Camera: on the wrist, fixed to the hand. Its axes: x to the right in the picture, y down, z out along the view.
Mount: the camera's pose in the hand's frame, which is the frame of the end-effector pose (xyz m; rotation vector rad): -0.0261 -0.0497 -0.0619 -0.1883 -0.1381 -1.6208
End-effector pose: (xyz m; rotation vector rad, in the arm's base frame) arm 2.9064 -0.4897 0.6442 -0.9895 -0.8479 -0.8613
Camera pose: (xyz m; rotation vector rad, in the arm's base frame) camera 2.8636 -0.5567 0.6185 -0.3228 -1.7143 -2.2581
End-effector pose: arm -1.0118 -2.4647 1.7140 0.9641 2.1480 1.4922
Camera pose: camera -1.0486 -2.5357 1.6896 -0.6977 1.6601 0.6446
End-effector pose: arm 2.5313 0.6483 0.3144 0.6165 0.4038 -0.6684
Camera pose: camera 2.4695 0.6691 0.2621 -0.0796 0.8046 -2.1605
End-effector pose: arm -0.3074 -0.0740 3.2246 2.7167 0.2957 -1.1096
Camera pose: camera -0.2970 -0.0136 3.2814 -1.5267 -2.2079 1.0894
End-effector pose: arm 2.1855 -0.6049 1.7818 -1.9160 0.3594 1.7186
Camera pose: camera 2.2595 -0.6022 1.8205 -1.3135 -1.1452 0.6893
